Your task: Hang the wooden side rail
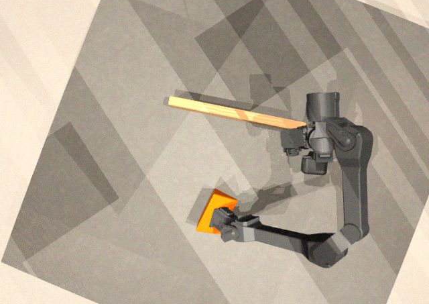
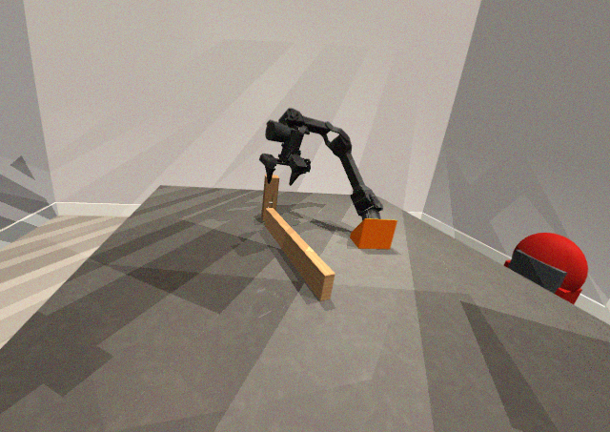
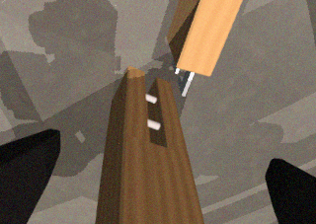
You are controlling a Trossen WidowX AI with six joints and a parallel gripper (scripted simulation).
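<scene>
Now: gripper tip 10 mm short of the wooden headboard post, 60 mm to the left of it and 70 mm above it.
</scene>
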